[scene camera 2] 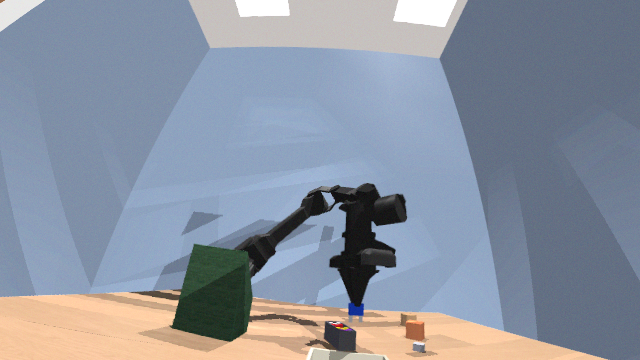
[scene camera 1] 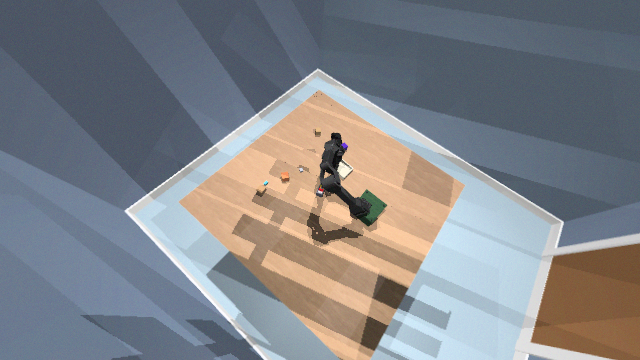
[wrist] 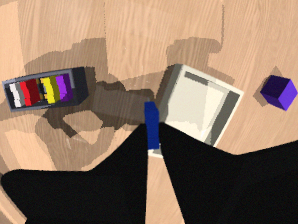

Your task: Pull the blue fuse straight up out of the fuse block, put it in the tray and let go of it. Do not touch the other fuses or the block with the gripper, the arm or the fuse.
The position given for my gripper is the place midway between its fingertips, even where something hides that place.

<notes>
My gripper point(scene camera 2: 356, 306) carries a blue fuse. Also in view: a white tray point(wrist: 198, 104).
My gripper shows as well in the wrist view point(wrist: 152, 128).
</notes>
